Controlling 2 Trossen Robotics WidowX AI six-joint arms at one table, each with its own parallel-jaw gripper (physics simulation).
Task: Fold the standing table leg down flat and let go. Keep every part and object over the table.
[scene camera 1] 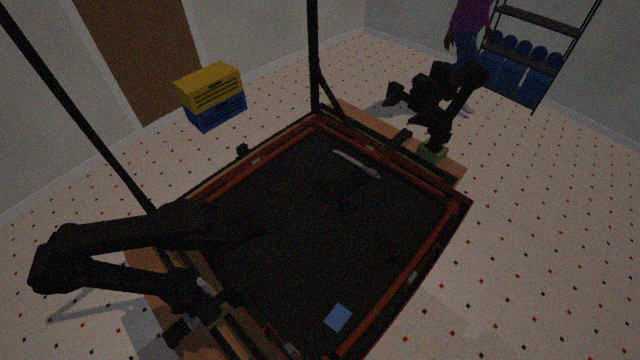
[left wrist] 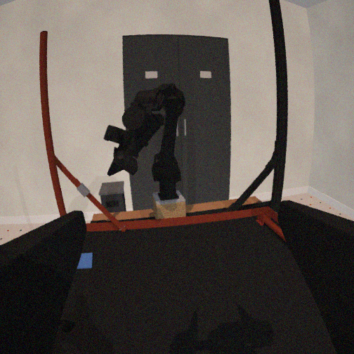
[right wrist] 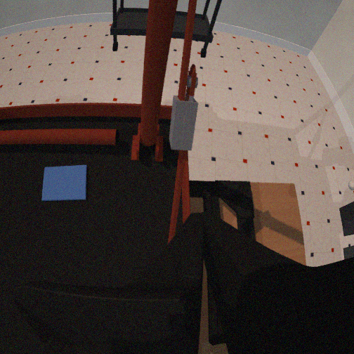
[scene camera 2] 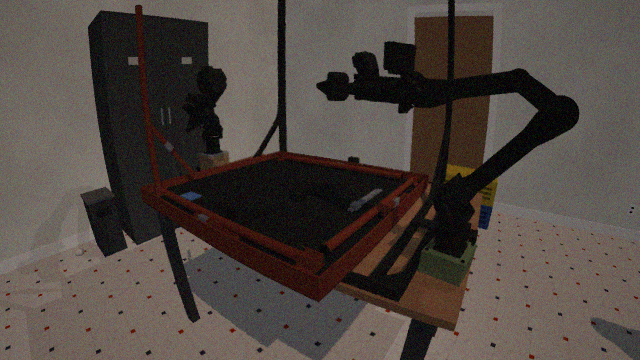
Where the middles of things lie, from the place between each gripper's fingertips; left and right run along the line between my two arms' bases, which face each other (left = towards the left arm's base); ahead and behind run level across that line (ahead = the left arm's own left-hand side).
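Scene:
Blue square (right wrist: 59,182), from my left hand: 240 mm ahead, 390 mm to the right, 330 mm below.
Blue square, from my right hand: 7 cm ahead, 15 cm to the left, 19 cm below.

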